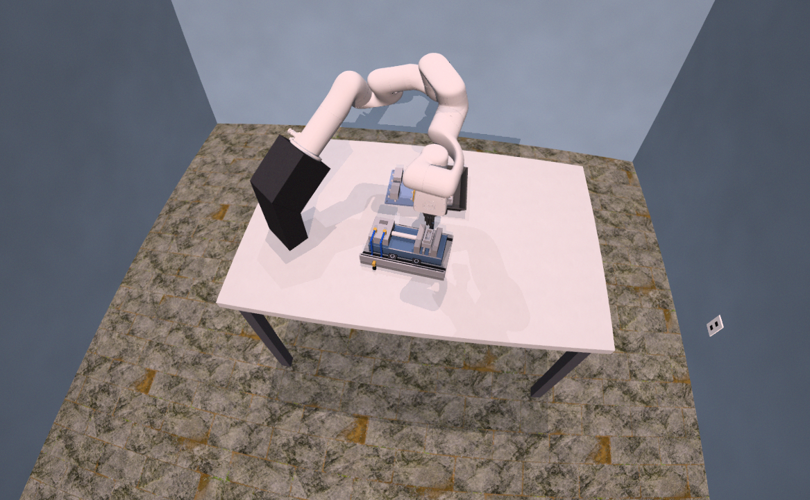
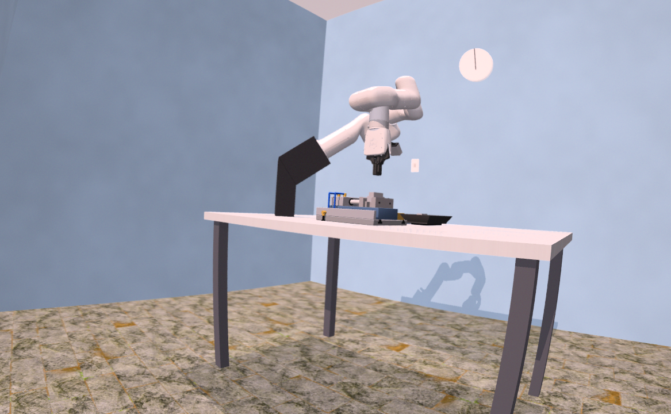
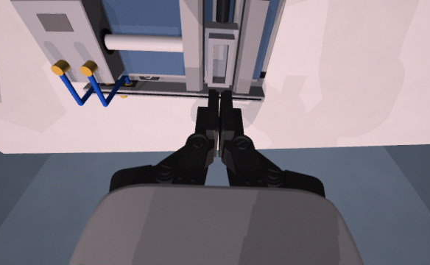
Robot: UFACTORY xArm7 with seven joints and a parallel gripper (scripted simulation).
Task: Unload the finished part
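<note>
Right now my hand is 8 cm past the white piston rod, 1 cm to the left of it and 12 cm above it. The rest, counted from my hand: grey cylinder block: 16 cm behind, 2 cm to the right, 12 cm below; yellow knob: 15 cm behind, 13 cm to the right, 17 cm below; orange block: 13 cm behind, 24 cm to the left, 17 cm below.
</note>
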